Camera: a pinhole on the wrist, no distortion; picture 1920 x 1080 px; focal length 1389.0 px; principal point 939.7 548.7 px. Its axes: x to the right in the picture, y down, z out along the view. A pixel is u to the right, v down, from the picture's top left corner.
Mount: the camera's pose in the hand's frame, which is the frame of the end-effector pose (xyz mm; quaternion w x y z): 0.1 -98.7 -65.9 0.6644 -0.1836 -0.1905 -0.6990
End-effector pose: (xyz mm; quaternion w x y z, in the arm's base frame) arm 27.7 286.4 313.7 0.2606 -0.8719 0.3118 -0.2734
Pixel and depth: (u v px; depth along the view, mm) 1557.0 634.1 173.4
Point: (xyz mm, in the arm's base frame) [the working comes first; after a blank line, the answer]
In the camera's frame: 77.1 10.7 173.4

141.9 367.6 276.4
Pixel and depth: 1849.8 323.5 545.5
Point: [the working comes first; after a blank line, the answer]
In the camera's frame: 357.4 -88.4 545.5

381.9 606.1 -58.9
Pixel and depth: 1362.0 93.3 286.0
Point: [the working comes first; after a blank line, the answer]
In the camera's frame: 87.0 -93.8 286.0

115.6 431.6 138.9
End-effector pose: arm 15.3 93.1 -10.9 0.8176 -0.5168 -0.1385 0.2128
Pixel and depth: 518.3 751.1 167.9
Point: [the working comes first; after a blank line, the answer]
In the camera's frame: -50.9 24.5 167.9

9.6 159.5 -14.8
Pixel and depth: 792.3 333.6 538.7
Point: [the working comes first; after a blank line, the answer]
In the camera's frame: -57.2 -83.4 538.7

-263.5 428.5 -61.8
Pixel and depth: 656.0 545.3 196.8
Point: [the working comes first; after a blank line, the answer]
In the camera's frame: -40.2 -0.5 196.8

-27.1 173.0 -8.3
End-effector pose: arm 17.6 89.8 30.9 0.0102 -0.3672 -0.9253 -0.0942
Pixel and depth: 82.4 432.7 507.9
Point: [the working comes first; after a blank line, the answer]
In the camera's frame: -313.5 -42.4 507.9

340.4 418.7 -105.6
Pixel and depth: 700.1 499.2 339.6
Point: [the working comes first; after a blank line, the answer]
In the camera's frame: -58.6 -12.1 339.6

118.7 209.5 -141.4
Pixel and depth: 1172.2 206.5 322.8
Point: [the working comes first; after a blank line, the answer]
In the camera's frame: 54.0 -79.5 322.8

104.4 94.7 -205.6
